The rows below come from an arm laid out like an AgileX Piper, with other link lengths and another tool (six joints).
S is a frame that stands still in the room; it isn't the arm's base.
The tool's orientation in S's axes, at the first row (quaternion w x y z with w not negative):
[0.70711, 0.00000, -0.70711, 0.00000]
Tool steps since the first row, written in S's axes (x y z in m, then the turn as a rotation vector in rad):
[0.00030, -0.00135, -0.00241, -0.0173, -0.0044, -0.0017]
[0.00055, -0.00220, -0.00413, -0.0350, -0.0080, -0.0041]
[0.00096, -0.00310, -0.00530, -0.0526, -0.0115, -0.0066]
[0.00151, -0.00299, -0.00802, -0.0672, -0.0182, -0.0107]
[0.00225, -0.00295, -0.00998, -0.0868, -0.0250, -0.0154]
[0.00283, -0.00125, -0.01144, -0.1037, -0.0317, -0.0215]
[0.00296, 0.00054, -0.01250, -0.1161, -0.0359, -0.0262]
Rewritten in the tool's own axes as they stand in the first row. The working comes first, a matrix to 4 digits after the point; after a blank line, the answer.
The tool's axes in the first row as the columns of a matrix, in S's axes (used below as rounded here):
[0.0000, 0.0000, -1.0000]
[0.0000, 1.0000, 0.0000]
[1.0000, 0.0000, 0.0000]

[-0.00241, -0.00135, -0.00030, -0.0017, -0.0044, 0.0173]
[-0.00413, -0.00220, -0.00055, -0.0041, -0.0080, 0.0350]
[-0.00530, -0.00310, -0.00096, -0.0066, -0.0115, 0.0526]
[-0.00802, -0.00299, -0.00151, -0.0107, -0.0182, 0.0672]
[-0.00998, -0.00295, -0.00225, -0.0154, -0.0250, 0.0868]
[-0.01144, -0.00125, -0.00283, -0.0215, -0.0317, 0.1037]
[-0.01250, 0.00054, -0.00296, -0.0262, -0.0359, 0.1161]

